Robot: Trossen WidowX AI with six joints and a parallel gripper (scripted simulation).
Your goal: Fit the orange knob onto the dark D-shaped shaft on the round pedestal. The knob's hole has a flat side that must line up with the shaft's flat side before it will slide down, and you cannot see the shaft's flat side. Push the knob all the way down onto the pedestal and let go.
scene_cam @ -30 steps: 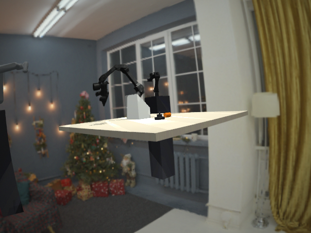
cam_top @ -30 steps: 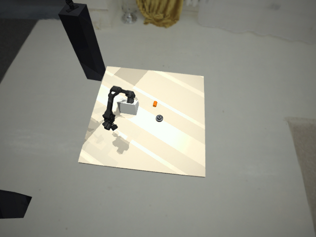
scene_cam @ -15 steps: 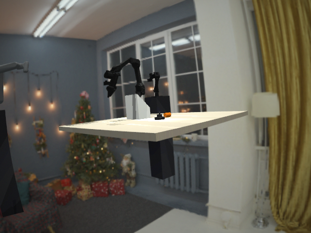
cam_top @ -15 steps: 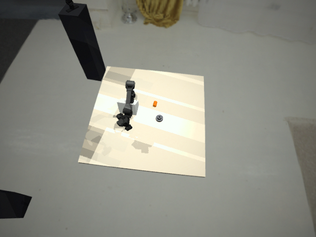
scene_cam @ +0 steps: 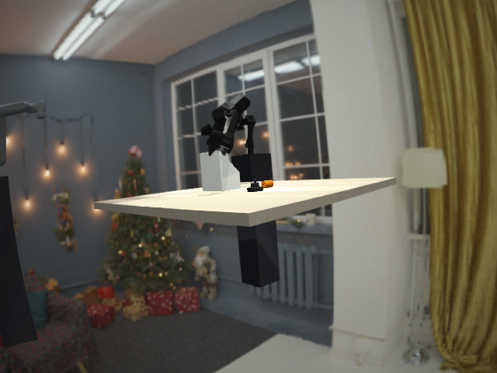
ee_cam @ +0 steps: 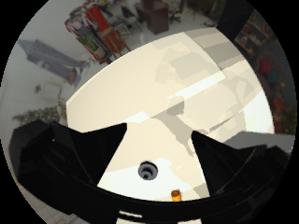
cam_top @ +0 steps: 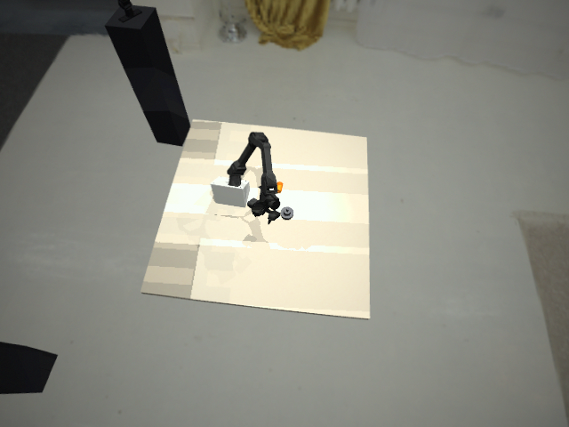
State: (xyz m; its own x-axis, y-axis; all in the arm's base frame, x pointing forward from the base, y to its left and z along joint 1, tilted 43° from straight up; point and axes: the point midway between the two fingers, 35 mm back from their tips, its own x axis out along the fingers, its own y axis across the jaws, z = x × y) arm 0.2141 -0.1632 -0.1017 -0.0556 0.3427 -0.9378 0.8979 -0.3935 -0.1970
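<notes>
My gripper tip is now 30 mm short of the orange knob, 350 mm to the right of it and 190 mm above it. From my gripper tip the other things lie so: dark round pedestal (120 mm ahead, 180 mm to the left, 180 mm below).
</notes>
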